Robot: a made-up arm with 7 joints. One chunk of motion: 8 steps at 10 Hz.
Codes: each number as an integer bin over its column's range. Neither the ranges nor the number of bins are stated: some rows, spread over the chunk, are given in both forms.
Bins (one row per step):
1: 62 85 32 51 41 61
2: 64 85 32 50 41 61
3: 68 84 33 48 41 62
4: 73 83 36 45 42 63
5: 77 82 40 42 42 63
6: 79 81 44 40 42 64
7: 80 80 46 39 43 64
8: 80 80 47 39 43 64
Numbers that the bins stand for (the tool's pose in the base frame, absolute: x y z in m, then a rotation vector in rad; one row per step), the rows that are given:
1: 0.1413 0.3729 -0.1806 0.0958 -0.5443 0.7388
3: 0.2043 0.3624 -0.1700 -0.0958 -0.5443 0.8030
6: 0.3199 0.3309 -0.0533 -0.6065 -0.4803 0.9315
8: 0.3304 0.3204 -0.0215 -0.6703 -0.4163 0.9315
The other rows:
2: 0.1623 0.3729 -0.1806 0.0319 -0.5443 0.7388
4: 0.2569 0.3519 -0.1382 -0.2873 -0.4803 0.8673
5: 0.2989 0.3414 -0.0958 -0.4788 -0.4803 0.8673
7: 0.3304 0.3204 -0.0321 -0.6703 -0.4163 0.9315

